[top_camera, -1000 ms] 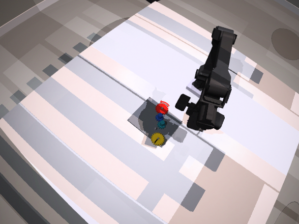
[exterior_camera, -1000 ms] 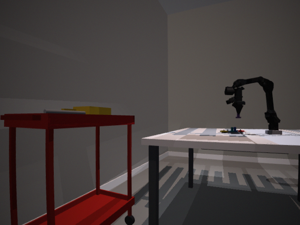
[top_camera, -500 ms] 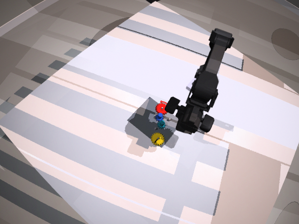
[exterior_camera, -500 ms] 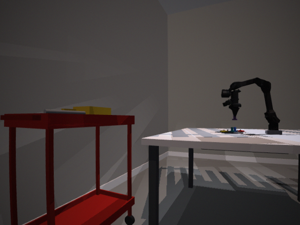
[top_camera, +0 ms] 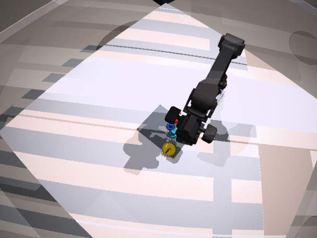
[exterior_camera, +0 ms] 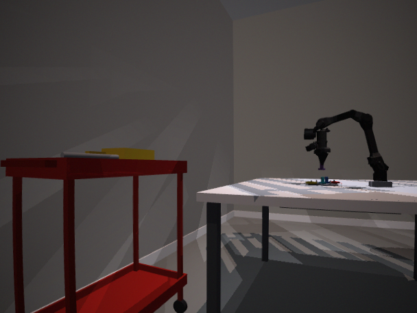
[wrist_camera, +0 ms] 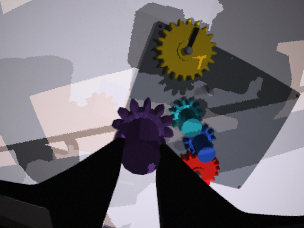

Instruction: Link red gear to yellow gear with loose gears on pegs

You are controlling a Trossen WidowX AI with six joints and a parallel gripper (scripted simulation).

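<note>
My gripper tip is 10 cm above the teal gear and 5 cm to the left of it. Round my gripper tip: purple gear: 1 cm below; blue gear: 10 cm below, 8 cm to the right, 2 cm behind; yellow gear: 11 cm below, 6 cm ahead, 1 cm to the right.
</note>
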